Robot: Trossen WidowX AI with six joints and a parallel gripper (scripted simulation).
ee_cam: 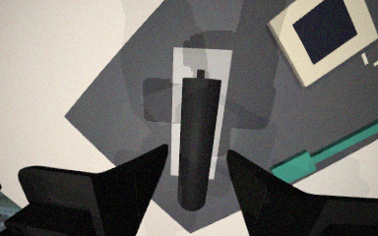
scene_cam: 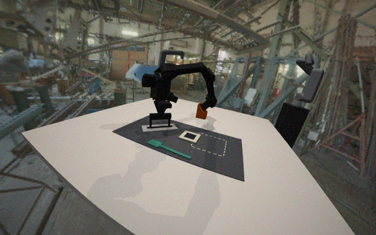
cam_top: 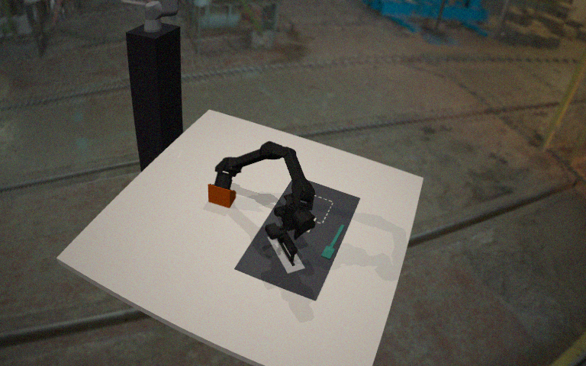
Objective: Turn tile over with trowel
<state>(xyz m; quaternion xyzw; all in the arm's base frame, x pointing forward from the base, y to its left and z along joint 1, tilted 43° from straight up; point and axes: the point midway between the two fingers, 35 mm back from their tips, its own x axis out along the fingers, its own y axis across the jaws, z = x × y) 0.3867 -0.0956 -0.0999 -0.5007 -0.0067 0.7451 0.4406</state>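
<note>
My gripper tip is 40 mm above the trowel, 20 mm to the right of it and 20 mm past it. Also, from my gripper tip: beige square tile 190 mm to the left, 70 mm below, 10 mm behind; dark mat 150 mm to the left, 90 mm below, 10 mm ahead.
</note>
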